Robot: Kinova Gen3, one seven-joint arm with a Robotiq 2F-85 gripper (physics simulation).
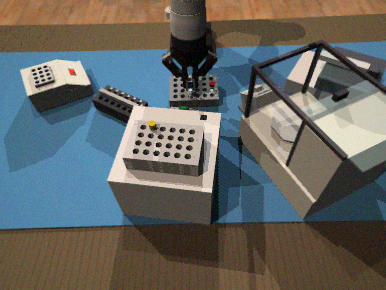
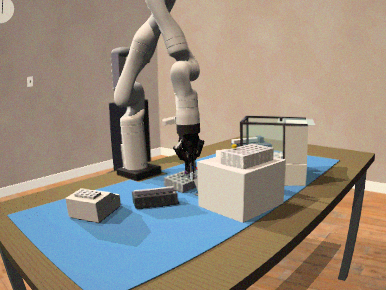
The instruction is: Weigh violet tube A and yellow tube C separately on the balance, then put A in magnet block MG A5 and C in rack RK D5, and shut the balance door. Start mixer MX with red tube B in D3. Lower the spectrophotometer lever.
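Note:
My gripper points down at the grey rack behind the large white block. Its fingers are close together around a tube with a blue-violet cap, low at the rack. Whether the tube is seated in a hole is hard to tell. A red-capped tube stands in that rack, right of the fingers. The yellow-capped tube stands in the back row of the light block on the large white block. The balance has a dark-framed glass enclosure.
A dark two-row block lies left of the grey rack. A small white device with a holed plate stands at the far left; a red control shows on it. A green cap shows behind the white block.

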